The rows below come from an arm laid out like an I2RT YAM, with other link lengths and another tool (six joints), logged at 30 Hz.
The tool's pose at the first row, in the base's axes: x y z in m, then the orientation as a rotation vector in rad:
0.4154, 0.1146, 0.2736, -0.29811, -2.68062, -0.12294
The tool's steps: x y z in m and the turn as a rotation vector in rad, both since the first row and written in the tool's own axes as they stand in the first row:
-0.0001, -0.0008, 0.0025, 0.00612, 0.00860, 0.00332
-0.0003, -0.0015, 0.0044, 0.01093, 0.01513, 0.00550
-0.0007, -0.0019, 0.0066, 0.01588, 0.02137, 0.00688
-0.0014, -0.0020, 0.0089, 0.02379, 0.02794, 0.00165
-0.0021, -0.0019, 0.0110, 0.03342, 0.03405, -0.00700
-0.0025, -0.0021, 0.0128, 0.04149, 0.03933, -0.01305
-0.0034, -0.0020, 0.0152, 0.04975, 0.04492, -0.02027
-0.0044, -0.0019, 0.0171, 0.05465, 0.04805, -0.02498
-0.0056, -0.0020, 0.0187, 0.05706, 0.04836, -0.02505
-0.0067, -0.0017, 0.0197, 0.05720, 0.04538, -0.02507
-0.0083, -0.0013, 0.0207, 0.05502, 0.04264, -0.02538
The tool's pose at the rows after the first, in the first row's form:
0.4143, 0.1141, 0.2713, -0.29945, -2.67140, -0.11473
0.4135, 0.1137, 0.2695, -0.29995, -2.66445, -0.10841
0.4128, 0.1135, 0.2673, -0.29938, -2.65792, -0.10213
0.4125, 0.1136, 0.2649, -0.28908, -2.65217, -0.09396
0.4123, 0.1138, 0.2627, -0.27381, -2.64736, -0.08451
0.4118, 0.1138, 0.2609, -0.26261, -2.64289, -0.07626
0.4116, 0.1140, 0.2584, -0.24979, -2.63825, -0.06818
0.4117, 0.1142, 0.2562, -0.24166, -2.63571, -0.06349
0.4121, 0.1141, 0.2543, -0.24078, -2.63531, -0.06036
0.4127, 0.1143, 0.2529, -0.24108, -2.63825, -0.05979
0.4138, 0.1145, 0.2513, -0.24169, -2.64111, -0.06242

